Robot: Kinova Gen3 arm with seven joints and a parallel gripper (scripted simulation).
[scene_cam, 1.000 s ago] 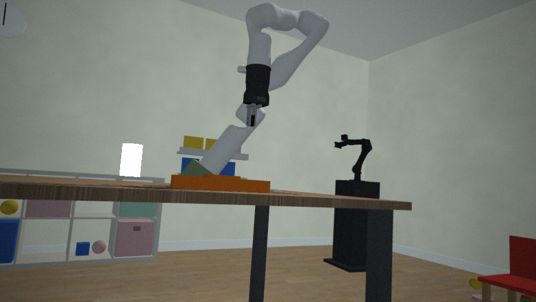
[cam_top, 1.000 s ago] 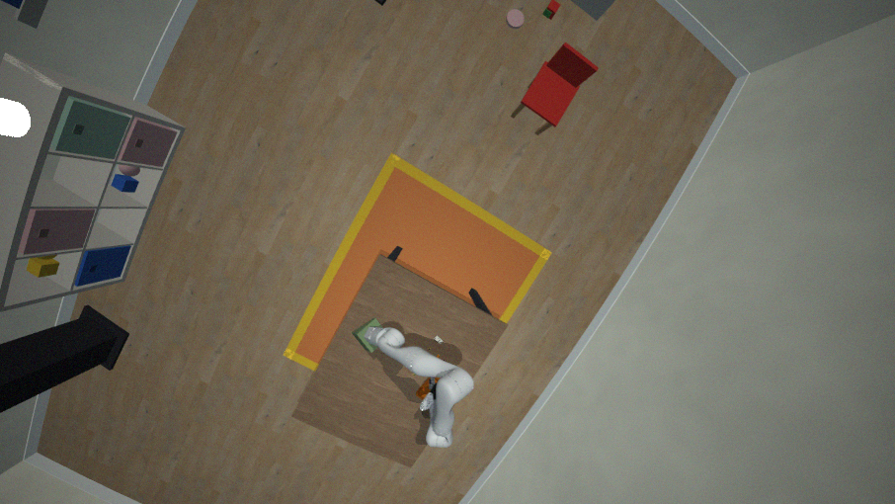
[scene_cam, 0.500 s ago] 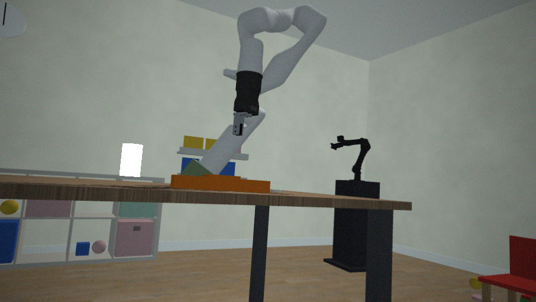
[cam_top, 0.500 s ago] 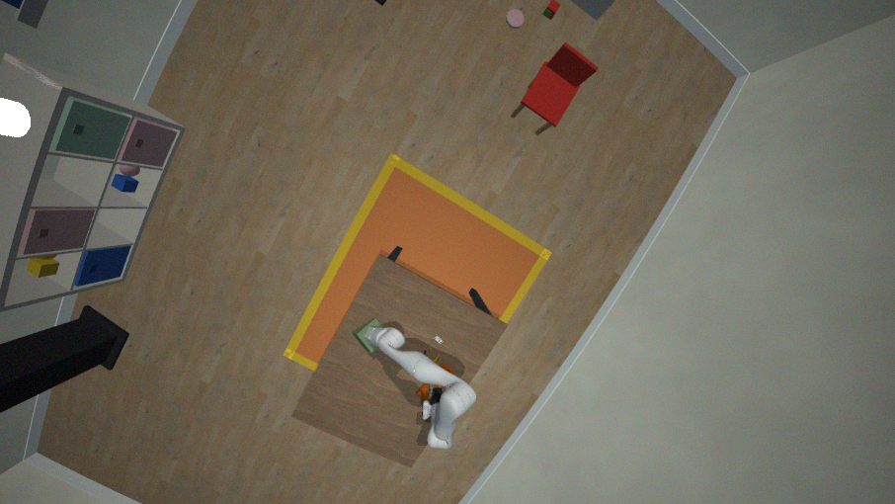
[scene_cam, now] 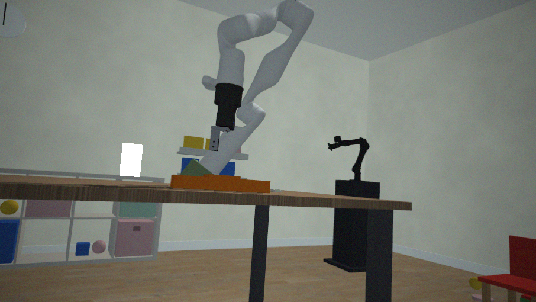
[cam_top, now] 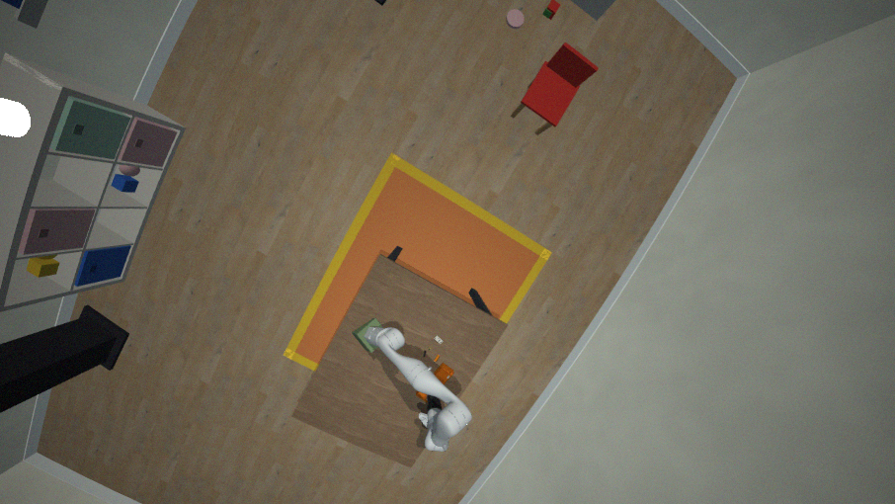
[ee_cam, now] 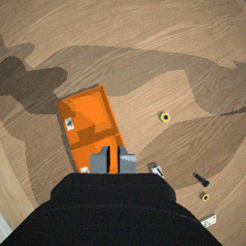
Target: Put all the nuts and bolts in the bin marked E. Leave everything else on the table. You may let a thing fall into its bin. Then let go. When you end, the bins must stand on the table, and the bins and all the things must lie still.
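The orange bin is 100 mm below my hand, 30 mm ahead of it and 20 mm to the left of it. From my hand the other things lie so: orange marker 150 mm to the left, 120 mm below, 60 mm behind; dark bolt 140 mm to the left, 130 mm behind, 120 mm below; white sharpener-like piece 120 mm below, 70 mm to the left, 50 mm behind.
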